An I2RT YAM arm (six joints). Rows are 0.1 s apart.
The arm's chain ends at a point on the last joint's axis. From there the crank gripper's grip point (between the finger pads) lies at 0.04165 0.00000 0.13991 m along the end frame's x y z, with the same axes.
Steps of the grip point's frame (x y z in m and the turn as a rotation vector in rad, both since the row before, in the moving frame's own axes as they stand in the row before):
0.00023 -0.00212 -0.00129 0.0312 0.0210 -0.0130
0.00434 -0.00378 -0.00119 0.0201 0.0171 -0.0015
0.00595 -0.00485 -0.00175 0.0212 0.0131 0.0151
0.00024 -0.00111 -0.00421 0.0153 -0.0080 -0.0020
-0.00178 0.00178 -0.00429 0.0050 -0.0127 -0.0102
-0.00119 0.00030 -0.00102 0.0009 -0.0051 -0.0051
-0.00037 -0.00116 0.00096 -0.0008 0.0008 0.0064
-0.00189 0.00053 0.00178 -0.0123 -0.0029 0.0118
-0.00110 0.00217 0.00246 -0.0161 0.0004 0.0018
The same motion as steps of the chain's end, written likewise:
-0.00267 0.00279 -0.00031 0.0312 0.0210 -0.0130
0.00196 -0.00091 -0.00043 0.0201 0.0171 -0.0015
0.00410 -0.00253 -0.00117 0.0212 0.0131 0.0151
0.00136 0.00112 -0.00452 0.0153 -0.0080 -0.0020
0.00001 0.00290 -0.00480 0.0050 -0.0127 -0.0102
-0.00048 0.00064 -0.00123 0.0009 -0.0051 -0.0051
-0.00048 -0.00154 0.00099 -0.0008 0.0008 0.0064
-0.00147 -0.00168 0.00167 -0.0123 -0.0029 0.0118
-0.00115 -0.00016 0.00250 -0.0161 0.0004 0.0018

